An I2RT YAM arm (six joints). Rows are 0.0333 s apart.
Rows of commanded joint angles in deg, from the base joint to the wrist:
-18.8, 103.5, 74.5, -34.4, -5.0, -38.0
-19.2, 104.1, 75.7, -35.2, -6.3, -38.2
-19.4, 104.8, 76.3, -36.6, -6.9, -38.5
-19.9, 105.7, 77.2, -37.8, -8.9, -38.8
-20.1, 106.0, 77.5, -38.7, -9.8, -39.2
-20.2, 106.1, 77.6, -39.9, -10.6, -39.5
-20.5, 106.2, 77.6, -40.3, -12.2, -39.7
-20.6, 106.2, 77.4, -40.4, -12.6, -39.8
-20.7, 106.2, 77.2, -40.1, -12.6, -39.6
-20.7, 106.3, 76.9, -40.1, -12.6, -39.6
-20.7, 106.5, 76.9, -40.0, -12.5, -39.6
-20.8, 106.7, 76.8, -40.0, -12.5, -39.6
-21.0, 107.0, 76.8, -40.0, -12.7, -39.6
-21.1, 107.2, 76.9, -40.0, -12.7, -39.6
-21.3, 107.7, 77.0, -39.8, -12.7, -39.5
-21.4, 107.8, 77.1, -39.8, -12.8, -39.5
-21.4, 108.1, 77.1, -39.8, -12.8, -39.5
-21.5, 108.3, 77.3, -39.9, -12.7, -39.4
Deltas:
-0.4, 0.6, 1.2, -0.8, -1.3, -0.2
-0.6, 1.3, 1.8, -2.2, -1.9, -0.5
-1.1, 2.2, 2.7, -3.4, -3.9, -0.8
-1.3, 2.5, 3.0, -4.3, -4.8, -1.2
-1.4, 2.6, 3.1, -5.5, -5.6, -1.5
-1.7, 2.7, 3.1, -5.9, -7.2, -1.7
-1.8, 2.7, 2.9, -6.0, -7.6, -1.8
-1.9, 2.7, 2.7, -5.7, -7.6, -1.6
-1.9, 2.8, 2.4, -5.7, -7.6, -1.6
-1.9, 3.0, 2.4, -5.6, -7.5, -1.6
-2.0, 3.2, 2.3, -5.6, -7.5, -1.6
-2.2, 3.5, 2.3, -5.6, -7.7, -1.6
-2.3, 3.7, 2.4, -5.6, -7.7, -1.6
-2.5, 4.2, 2.5, -5.4, -7.7, -1.5
-2.6, 4.3, 2.6, -5.4, -7.8, -1.5
-2.6, 4.6, 2.6, -5.4, -7.8, -1.5
-2.7, 4.8, 2.8, -5.5, -7.7, -1.4

